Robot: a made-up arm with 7 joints. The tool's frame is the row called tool. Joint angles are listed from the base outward. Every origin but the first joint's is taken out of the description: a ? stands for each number. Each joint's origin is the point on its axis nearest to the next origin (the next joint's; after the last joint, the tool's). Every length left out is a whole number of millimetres.
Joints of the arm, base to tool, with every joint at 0 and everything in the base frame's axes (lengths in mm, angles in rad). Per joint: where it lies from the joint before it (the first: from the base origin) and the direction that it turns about. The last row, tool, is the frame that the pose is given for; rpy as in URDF.
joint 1: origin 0 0 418 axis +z
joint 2: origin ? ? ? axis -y
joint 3: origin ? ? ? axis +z
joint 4: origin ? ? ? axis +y
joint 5: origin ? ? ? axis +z
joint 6: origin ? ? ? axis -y
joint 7: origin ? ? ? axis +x
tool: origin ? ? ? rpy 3.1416 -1.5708 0
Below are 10 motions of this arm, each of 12 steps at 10 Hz.
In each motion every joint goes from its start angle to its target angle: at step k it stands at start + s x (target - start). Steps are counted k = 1, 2, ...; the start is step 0. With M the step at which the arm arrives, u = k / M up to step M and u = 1 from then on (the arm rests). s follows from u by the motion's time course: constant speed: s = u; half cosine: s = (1 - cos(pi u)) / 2; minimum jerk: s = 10 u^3 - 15 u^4 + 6 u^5.
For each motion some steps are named. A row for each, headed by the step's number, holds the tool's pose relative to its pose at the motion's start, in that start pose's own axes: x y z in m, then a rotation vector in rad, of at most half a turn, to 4 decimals.
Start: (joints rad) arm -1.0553 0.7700 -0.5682 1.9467 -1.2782 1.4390 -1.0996
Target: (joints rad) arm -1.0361 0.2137 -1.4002 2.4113 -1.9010 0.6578 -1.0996
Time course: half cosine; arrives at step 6
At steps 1, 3, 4, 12:
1: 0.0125 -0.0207 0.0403 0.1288 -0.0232 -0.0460
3: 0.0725 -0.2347 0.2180 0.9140 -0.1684 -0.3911
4: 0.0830 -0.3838 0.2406 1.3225 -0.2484 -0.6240
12: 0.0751 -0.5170 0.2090 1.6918 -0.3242 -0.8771

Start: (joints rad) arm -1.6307 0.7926 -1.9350 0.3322 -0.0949 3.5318 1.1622
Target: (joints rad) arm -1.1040 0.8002 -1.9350 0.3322 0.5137 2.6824 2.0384
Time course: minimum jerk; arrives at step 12
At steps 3, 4, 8, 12:
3: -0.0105 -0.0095 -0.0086 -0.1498 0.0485 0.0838
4: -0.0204 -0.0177 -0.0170 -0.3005 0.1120 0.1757
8: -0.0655 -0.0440 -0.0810 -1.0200 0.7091 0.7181
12: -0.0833 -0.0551 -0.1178 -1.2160 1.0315 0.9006

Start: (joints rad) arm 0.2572 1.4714 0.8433 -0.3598 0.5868 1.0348 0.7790
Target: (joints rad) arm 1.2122 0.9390 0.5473 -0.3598 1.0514 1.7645 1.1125
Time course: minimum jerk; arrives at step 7
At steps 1, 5, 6, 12:
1: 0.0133 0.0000 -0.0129 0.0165 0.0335 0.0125
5: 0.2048 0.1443 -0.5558 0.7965 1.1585 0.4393
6: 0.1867 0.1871 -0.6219 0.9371 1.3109 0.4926
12: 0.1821 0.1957 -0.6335 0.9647 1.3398 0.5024

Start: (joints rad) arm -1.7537 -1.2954 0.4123 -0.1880 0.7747 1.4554 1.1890
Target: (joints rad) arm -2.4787 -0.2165 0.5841 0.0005 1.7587 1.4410 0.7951
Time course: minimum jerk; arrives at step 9
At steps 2, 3, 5, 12:
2: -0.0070 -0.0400 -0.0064 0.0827 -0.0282 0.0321
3: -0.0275 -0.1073 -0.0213 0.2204 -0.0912 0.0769
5: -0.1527 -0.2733 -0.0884 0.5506 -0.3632 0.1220
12: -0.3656 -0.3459 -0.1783 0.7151 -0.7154 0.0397

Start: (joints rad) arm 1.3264 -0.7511 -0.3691 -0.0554 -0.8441 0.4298 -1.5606
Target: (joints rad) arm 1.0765 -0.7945 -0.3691 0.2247 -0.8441 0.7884 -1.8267
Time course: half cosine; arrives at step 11
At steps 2, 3, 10, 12:
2: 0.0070 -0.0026 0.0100 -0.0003 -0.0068 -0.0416
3: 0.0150 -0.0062 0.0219 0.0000 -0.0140 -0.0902
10: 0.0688 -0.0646 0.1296 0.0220 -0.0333 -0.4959
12: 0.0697 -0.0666 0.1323 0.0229 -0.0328 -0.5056

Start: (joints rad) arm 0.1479 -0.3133 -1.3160 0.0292 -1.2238 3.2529 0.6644
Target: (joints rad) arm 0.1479 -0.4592 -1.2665 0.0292 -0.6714 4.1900 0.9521
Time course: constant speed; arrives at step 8
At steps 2, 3, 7, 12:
2: -0.0100 -0.0111 -0.0495 0.0537 0.2983 0.0599
3: -0.0221 -0.0183 -0.0729 0.0872 0.4442 0.0771
7: -0.1106 -0.0571 -0.1409 0.2628 0.9902 0.0491
12: -0.1400 -0.0684 -0.1488 0.3157 1.1129 0.0157

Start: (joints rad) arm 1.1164 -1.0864 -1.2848 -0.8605 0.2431 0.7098 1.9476
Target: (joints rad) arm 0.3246 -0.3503 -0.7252 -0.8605 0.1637 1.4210 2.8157
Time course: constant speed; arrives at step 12
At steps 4, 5, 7, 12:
4: 0.1518 -0.0316 -0.1095 0.3251 0.2081 0.2772
5: 0.1743 -0.0409 -0.1454 0.4216 0.2371 0.3198
7: 0.1992 -0.0601 -0.2210 0.6221 0.2595 0.3725
12: 0.1565 -0.0984 -0.3946 1.0743 0.0804 0.3301

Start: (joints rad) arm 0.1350 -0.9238 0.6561 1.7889 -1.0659 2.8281 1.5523
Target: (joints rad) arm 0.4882 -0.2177 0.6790 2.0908 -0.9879 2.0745 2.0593
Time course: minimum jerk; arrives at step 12
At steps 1, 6, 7, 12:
1: -0.0008 -0.0009 0.0017 -0.0032 -0.0030 0.0015
6: -0.1146 -0.0804 0.1389 -0.3329 -0.2171 0.0841
7: -0.1595 -0.1001 0.1674 -0.4371 -0.2502 0.0862
12: -0.2662 -0.1346 0.2052 -0.6568 -0.2599 0.0555

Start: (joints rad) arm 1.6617 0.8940 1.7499 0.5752 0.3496 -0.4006 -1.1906
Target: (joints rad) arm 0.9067 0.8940 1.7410 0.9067 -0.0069 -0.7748 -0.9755
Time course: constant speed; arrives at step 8
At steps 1, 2, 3, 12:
1: -0.0439 0.0277 0.0498 0.1115 -0.0971 0.1346
2: -0.0923 0.0466 0.0981 0.2253 -0.1931 0.2682
3: -0.1440 0.0564 0.1442 0.3415 -0.2882 0.4005
12: -0.4068 -0.0211 0.3146 0.9649 -0.7516 1.0275

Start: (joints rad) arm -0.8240 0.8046 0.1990 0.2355 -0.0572 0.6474 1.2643
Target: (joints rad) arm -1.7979 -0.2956 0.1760 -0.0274 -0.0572 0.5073 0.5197
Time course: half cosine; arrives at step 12
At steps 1, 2, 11, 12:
1: -0.0072 0.0016 0.0112 -0.0197 0.0013 -0.0255
2: -0.0272 0.0082 0.0434 -0.0777 0.0051 -0.0997
11: 0.0124 0.3868 0.3231 -1.2941 0.0689 -1.1778
12: 0.0201 0.3927 0.3205 -1.3199 0.0697 -1.1895

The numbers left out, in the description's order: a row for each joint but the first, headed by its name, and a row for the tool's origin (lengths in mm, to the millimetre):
joint 2: 0 -53 0
joint 3: 0 0 288
joint 4: 17 43 0
joint 5: -14 0 284
joint 6: 0 -139 0
joint 7: 24 0 175
tool: 0 0 0

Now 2 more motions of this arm.
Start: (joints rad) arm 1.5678 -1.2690 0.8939 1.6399 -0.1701 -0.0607 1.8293
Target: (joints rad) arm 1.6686 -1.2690 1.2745 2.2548 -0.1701 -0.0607 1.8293
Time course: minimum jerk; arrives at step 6
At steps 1, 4, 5, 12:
1: -0.0095 -0.0003 0.0092 -0.0199 0.0098 -0.0181
4: -0.1621 0.0671 0.2106 -0.4313 0.2807 -0.3798
5: -0.1791 0.0982 0.2550 -0.5221 0.3597 -0.4560
12: -0.1816 0.1050 0.2638 -0.5404 0.3766 -0.4711

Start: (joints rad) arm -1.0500 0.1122 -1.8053 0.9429 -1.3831 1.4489 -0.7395
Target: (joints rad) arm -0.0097 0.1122 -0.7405 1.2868 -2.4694 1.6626 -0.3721
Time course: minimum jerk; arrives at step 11
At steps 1, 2, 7, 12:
1: 0.0037 0.0015 -0.0022 -0.0042 0.0122 0.0026
2: 0.0245 0.0105 -0.0163 -0.0304 0.0836 0.0177
7: 0.0477 0.1166 -0.4920 -0.8654 1.2532 0.3084
12: -0.0997 0.0444 -0.6223 -1.3413 1.5289 0.4539

